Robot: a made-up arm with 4 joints.
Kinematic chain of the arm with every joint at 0, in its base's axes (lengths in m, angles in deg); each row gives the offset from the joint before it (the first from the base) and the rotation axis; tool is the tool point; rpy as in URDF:
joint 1: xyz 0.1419 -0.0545 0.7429 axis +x
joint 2: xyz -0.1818 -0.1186 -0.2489 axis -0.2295 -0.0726 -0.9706
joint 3: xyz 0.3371 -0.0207 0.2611 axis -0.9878 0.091 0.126
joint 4: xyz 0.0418 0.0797 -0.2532 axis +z
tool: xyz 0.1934 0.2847 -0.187 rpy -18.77 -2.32 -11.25
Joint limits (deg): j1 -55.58..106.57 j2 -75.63..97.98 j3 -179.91..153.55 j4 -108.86..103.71
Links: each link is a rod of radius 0.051 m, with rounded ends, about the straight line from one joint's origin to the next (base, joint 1, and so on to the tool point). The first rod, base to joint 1, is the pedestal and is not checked.
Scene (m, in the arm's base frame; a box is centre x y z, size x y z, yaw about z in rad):
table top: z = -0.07
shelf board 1: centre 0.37 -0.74 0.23 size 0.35 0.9 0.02 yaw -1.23
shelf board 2: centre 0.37 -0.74 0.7 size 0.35 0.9 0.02 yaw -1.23
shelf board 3: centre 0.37 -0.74 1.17 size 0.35 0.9 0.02 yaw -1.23
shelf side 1: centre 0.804 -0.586 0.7 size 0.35 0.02 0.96 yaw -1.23
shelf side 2: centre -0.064 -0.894 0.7 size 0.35 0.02 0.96 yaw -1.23
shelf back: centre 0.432 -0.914 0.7 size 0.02 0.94 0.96 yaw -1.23
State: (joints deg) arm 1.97 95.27 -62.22 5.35
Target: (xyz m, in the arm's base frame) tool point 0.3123 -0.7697 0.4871
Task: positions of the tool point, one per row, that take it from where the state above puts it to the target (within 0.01 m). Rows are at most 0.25 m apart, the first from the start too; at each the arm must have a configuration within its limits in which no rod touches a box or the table.
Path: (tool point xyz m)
1: 0.5814 -0.5707 0.9660
2: 0.6154 -0.4322 0.9736
3: 0.6113 -0.3005 0.9805
4: 0.6649 -0.2586 0.8608
5: 0.6926 -0.2052 0.7364
6: 0.6936 -0.1489 0.6129
7: 0.6707 -0.0986 0.4950
8: 0.6466 -0.2847 0.4420
9: 0.5763 -0.4702 0.4245
10: 0.4626 -0.6374 0.4414
11: 0.3123 -0.7697 0.4871

